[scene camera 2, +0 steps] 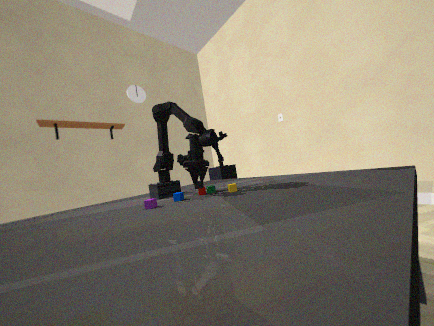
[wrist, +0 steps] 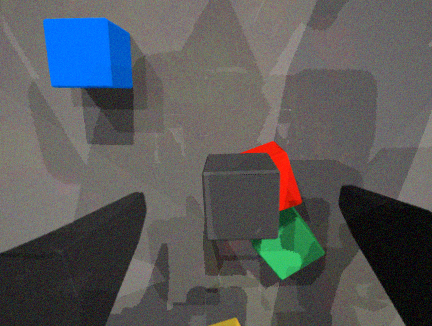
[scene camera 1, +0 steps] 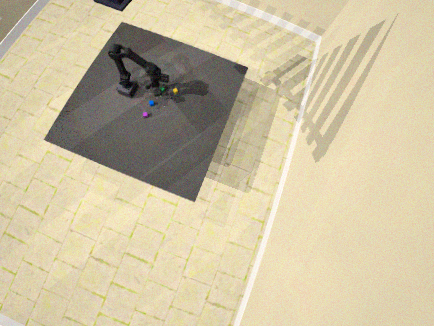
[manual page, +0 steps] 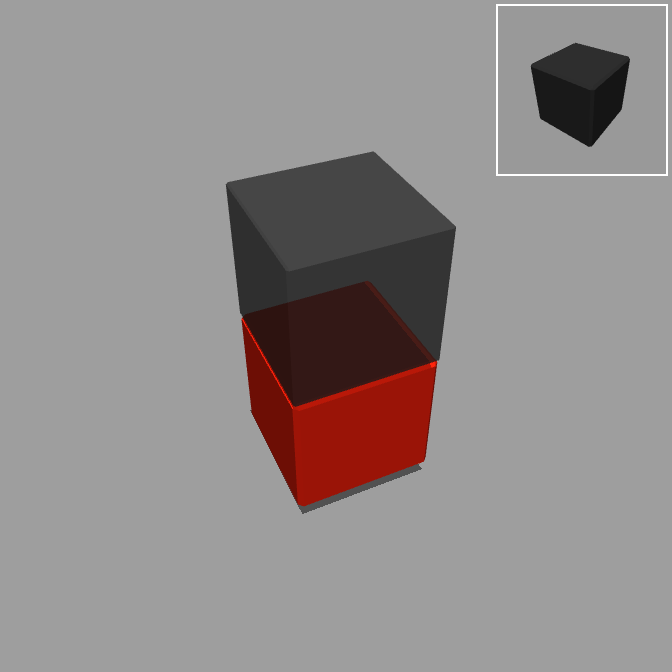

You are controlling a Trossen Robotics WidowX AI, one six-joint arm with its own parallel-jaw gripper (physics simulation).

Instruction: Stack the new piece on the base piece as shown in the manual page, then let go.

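Places are measured from the arm's base along level axes (x ahead, y left, z up), in metres.
Pixels of known places: gripper, fingertip midpoint: [scene camera 2: 198, 183] [wrist: 241, 198]; arm's base, link origin: [scene camera 2: 165, 182] [scene camera 1: 127, 85].
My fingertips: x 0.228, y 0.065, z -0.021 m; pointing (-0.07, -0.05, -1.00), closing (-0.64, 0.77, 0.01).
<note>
Ahead of a thing's pixels: the offset from my fingertips to its top centre. Level surfaces: height alone.
A dark grey cube {0.000 m ahead, 0.000 m left, 0.010 m up} [wrist: 241, 205] shows in the wrist view between the spread fingers, apart from both, and covers part of a red cube {0.006 m back, 0.014 m left, 0.022 m down} [wrist: 289, 185] [scene camera 2: 202, 191]. Whether the dark cube rests squarely on the red one cannot be told. A green cube {0.015 m ahead, 0.050 m left, 0.022 m down} [wrist: 292, 250] [scene camera 2: 211, 189] [scene camera 1: 162, 89] lies close beside the red one, turned at an angle. My gripper [wrist: 241, 198] [scene camera 2: 199, 186] [scene camera 1: 157, 88] is open, pointing down low over the red and green cubes. In the scene views the dark cube cannot be made out against the black fingers.
A blue cube {0.003 m back, 0.100 m right, 0.022 m down} [scene camera 1: 151, 103] [scene camera 2: 178, 197] [wrist: 80, 52], a purple cube {0.003 m ahead, 0.213 m right, 0.022 m down} [scene camera 1: 145, 114] [scene camera 2: 150, 203] and a yellow cube {0.120 m ahead, 0.086 m left, 0.022 m down} [scene camera 1: 175, 90] [scene camera 2: 232, 188] [wrist: 227, 322] stand around the gripper on the dark table {0.053 m down} [scene camera 1: 165, 165] [scene camera 2: 300, 250]. A dark box [scene camera 2: 223, 172] stands behind the arm.
</note>
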